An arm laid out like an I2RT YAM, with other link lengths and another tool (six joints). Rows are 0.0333 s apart.
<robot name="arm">
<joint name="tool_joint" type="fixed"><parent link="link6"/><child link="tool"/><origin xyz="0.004 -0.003 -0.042" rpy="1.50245 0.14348 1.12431"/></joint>
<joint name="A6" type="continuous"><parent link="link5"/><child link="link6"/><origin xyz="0.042 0 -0.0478"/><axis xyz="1 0 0"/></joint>
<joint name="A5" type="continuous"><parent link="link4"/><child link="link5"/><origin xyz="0.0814 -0.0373 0.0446"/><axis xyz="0 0 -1"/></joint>
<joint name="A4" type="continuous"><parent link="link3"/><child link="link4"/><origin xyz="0.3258 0.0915 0.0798"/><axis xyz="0 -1 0"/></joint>
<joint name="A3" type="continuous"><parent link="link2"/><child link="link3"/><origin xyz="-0.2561 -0.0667 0"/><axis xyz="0 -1 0"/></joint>
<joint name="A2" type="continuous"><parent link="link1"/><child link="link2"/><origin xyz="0.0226 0.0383 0.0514"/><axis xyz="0 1 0"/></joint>
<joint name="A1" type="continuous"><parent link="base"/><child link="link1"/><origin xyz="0 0 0.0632"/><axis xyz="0 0 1"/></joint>
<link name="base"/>
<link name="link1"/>
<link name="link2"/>
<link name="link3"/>
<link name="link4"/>
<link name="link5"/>
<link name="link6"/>
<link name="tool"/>
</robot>
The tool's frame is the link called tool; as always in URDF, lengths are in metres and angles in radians. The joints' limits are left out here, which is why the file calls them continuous.
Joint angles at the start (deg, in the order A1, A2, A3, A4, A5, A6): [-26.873, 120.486, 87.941, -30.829, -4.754, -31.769]
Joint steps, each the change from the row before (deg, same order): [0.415, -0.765, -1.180, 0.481, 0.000, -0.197]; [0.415, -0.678, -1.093, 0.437, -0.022, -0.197]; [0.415, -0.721, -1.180, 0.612, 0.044, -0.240]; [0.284, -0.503, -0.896, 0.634, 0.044, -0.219]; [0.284, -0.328, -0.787, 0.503, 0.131, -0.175]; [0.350, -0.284, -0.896, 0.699, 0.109, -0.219]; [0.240, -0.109, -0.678, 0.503, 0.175, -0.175]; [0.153, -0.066, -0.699, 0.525, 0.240, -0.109]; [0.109, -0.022, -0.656, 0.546, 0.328, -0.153]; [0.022, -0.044, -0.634, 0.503, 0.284, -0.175]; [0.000, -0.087, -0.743, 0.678, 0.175, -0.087]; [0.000, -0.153, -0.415, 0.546, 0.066, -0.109]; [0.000, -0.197, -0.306, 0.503, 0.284, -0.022]
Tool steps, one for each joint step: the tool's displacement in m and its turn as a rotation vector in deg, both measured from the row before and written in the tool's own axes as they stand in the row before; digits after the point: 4 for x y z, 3 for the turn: [0.0041, -0.0003, -0.0029, -0.379, 0.118, -0.454]; [0.0041, -0.0002, -0.0025, -0.361, 0.163, -0.458]; [0.0041, -0.0003, -0.0024, -0.434, 0.027, -0.483]; [0.0029, -0.0003, -0.0013, -0.409, -0.082, -0.350]; [0.0034, -0.0006, -0.0008, -0.199, -0.017, -0.382]; [0.0043, -0.0006, -0.0003, -0.302, -0.004, -0.450]; [0.0036, -0.0011, 0.0003, -0.069, 0.007, -0.391]; [0.0034, -0.0018, 0.0007, 0.081, -0.047, -0.300]; [0.0030, -0.0020, 0.0009, 0.129, -0.142, -0.331]; [0.0024, -0.0023, 0.0009, 0.146, -0.142, -0.278]; [0.0026, -0.0025, 0.0010, 0.055, -0.143, -0.124]; [0.0007, -0.0008, 0.0003, -0.201, -0.241, -0.043]; [-0.0002, -0.0003, -0.0001, -0.104, -0.476, 0.002]
